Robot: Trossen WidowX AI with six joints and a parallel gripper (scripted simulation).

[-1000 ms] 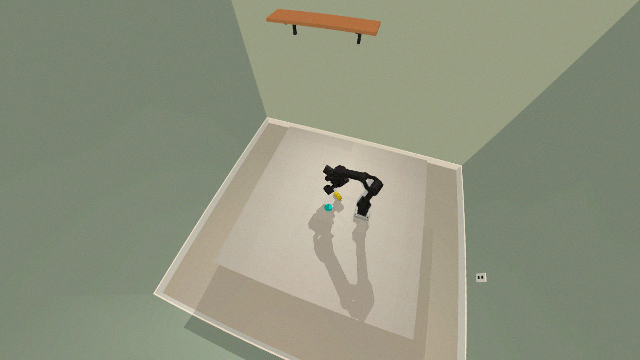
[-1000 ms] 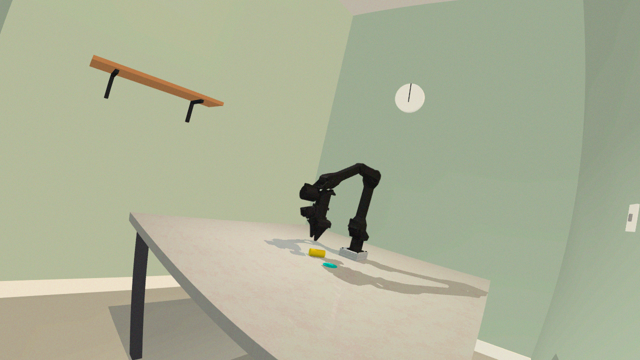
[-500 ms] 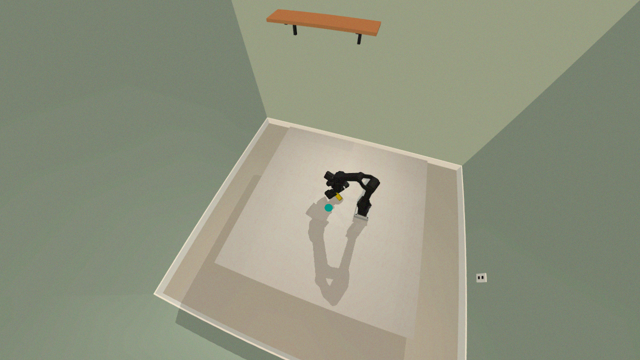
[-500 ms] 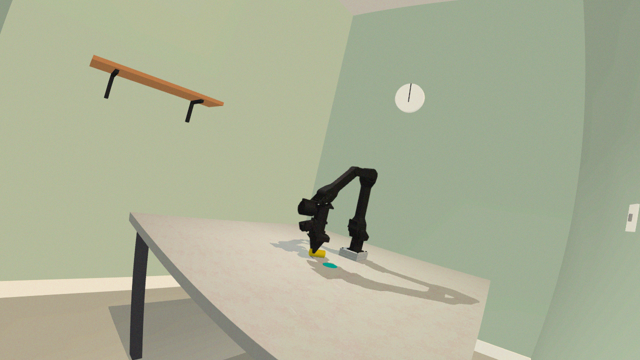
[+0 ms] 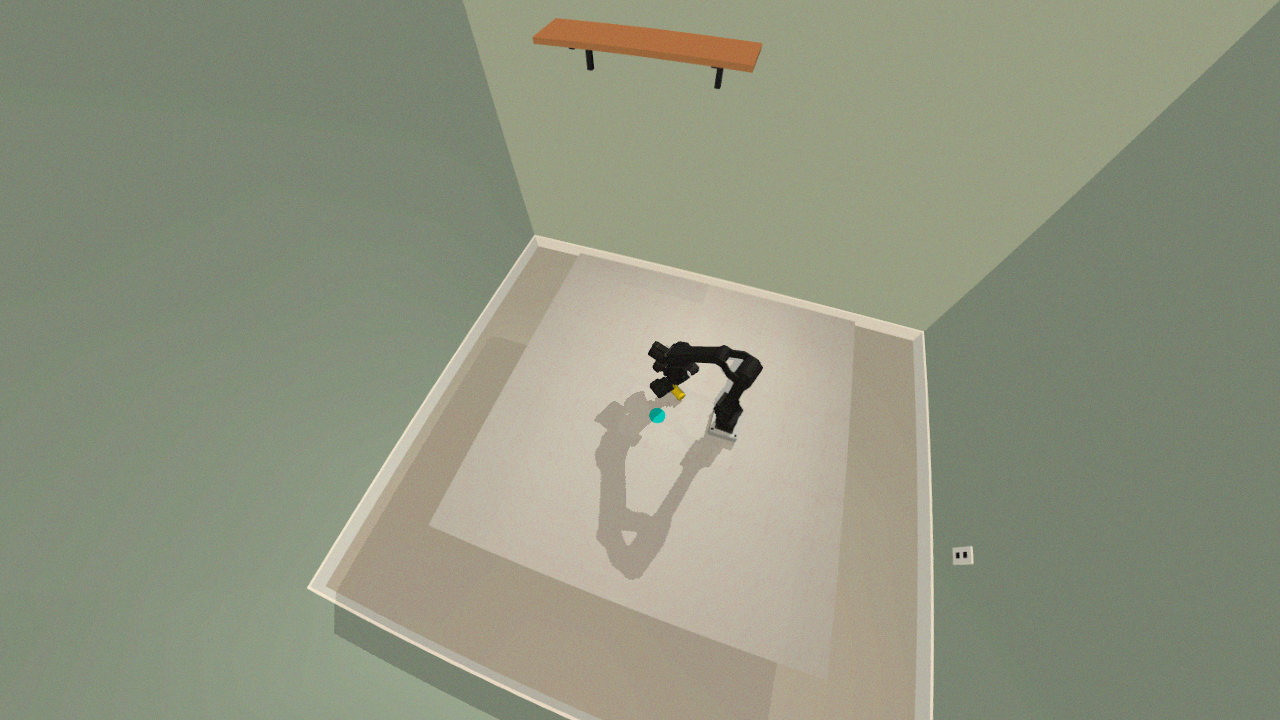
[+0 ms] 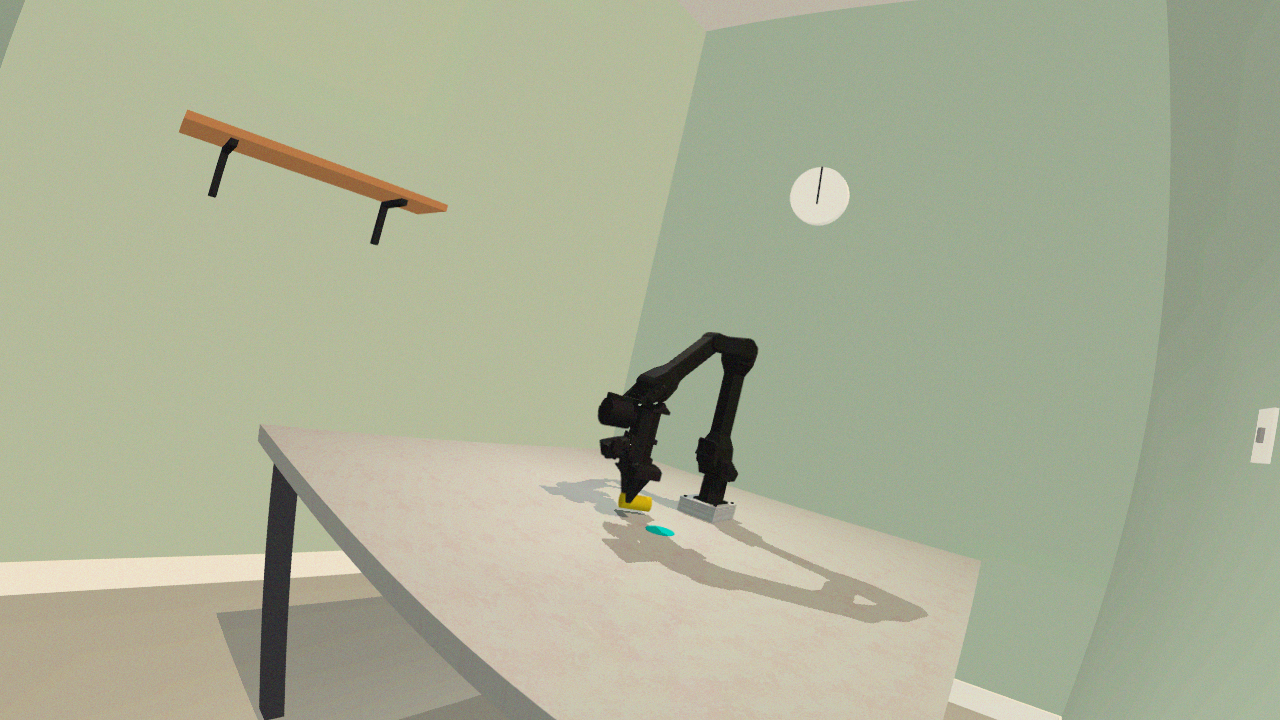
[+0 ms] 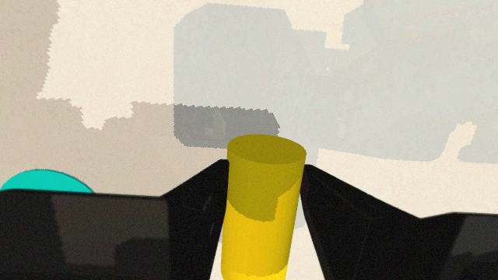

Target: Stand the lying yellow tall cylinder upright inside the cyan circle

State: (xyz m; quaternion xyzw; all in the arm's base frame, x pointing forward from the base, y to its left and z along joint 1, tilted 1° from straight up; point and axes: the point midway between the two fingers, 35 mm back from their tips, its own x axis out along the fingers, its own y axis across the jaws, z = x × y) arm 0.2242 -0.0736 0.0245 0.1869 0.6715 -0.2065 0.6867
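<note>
Right now the cyan circle is 20 mm ahead of my gripper tip, 120 mm to the left of it and 30 mm below it. Also, from my gripper tip: yellow cylinder 20 mm behind, 10 mm to the left.
</note>
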